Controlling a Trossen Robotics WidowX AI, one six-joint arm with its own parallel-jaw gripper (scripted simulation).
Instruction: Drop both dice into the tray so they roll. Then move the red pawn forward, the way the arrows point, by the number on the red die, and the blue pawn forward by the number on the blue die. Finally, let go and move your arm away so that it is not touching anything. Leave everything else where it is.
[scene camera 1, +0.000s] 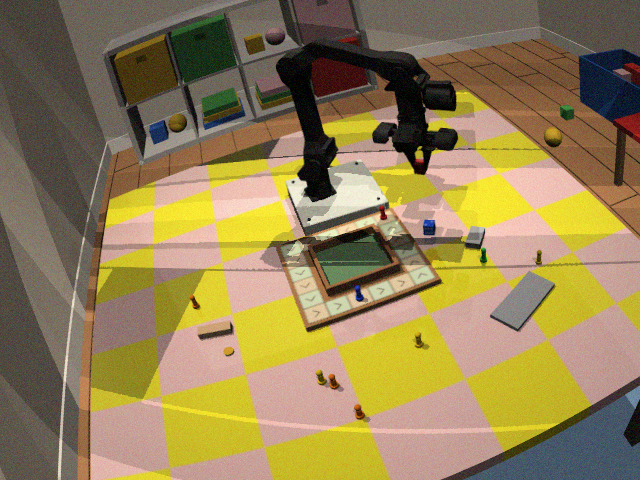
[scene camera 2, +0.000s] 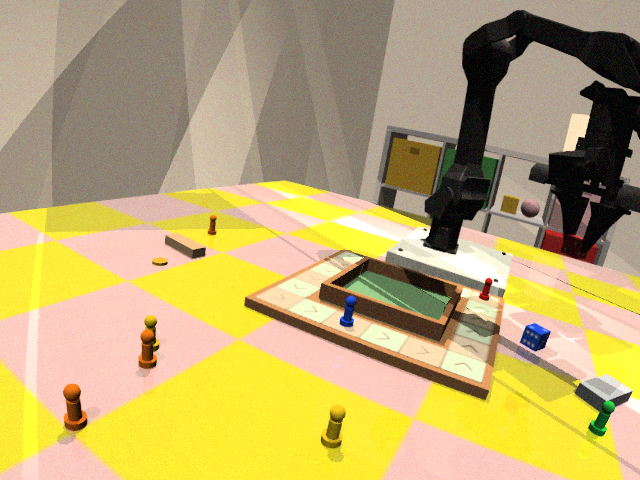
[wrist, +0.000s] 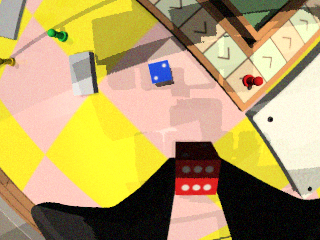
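Scene camera 2 shows the gripper (scene camera 2: 574, 248), while the grey slab is out of frame in scene camera 2. In scene camera 1 there are the grey slab (scene camera 1: 519, 305) and the gripper (scene camera 1: 420, 168). The wrist view shows a small grey block (wrist: 83, 72) and the gripper (wrist: 194, 163).
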